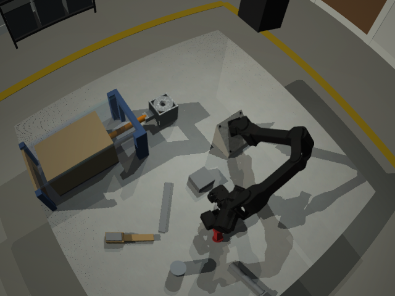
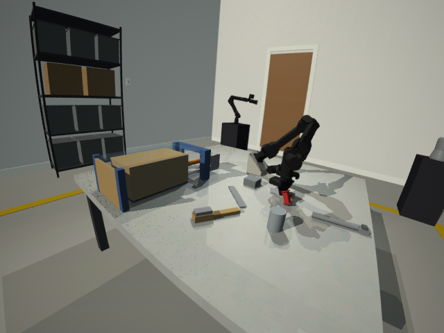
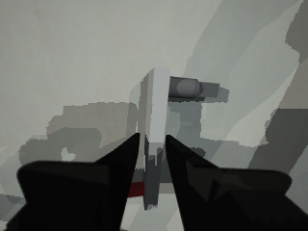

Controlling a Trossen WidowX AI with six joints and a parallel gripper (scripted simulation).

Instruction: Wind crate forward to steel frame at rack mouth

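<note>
Now: the red knob 4 cm ahead of my gripper tip, 4 cm to the left of it and 2 cm above it. Also, from my gripper tip: grey block: 1 cm behind, 17 cm to the right, 1 cm above; then flat grey bar: 16 cm ahead, 15 cm to the right, 1 cm below; then winch handle: 1 cm ahead, 1 cm to the left, 1 cm above.
</note>
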